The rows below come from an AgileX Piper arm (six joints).
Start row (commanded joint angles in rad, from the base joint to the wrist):
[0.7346, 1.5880, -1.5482, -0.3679, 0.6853, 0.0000]
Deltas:
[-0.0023, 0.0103, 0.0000, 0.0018, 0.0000, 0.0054]
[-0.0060, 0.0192, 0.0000, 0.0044, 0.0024, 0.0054]
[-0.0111, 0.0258, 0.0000, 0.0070, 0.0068, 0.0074]
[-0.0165, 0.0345, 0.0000, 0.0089, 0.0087, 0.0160]
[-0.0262, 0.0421, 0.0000, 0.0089, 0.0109, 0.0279]
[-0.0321, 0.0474, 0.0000, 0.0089, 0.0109, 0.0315]
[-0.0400, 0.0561, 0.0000, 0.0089, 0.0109, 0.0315]
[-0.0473, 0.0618, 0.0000, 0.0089, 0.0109, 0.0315]
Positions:
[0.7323, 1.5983, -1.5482, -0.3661, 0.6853, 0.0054]
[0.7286, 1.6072, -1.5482, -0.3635, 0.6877, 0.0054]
[0.7235, 1.6138, -1.5482, -0.3609, 0.6921, 0.0074]
[0.7181, 1.6225, -1.5482, -0.3590, 0.6940, 0.0160]
[0.7084, 1.6301, -1.5482, -0.3590, 0.6962, 0.0279]
[0.7025, 1.6354, -1.5482, -0.3590, 0.6962, 0.0315]
[0.6946, 1.6441, -1.5482, -0.3590, 0.6962, 0.0315]
[0.6873, 1.6498, -1.5482, -0.3590, 0.6962, 0.0315]

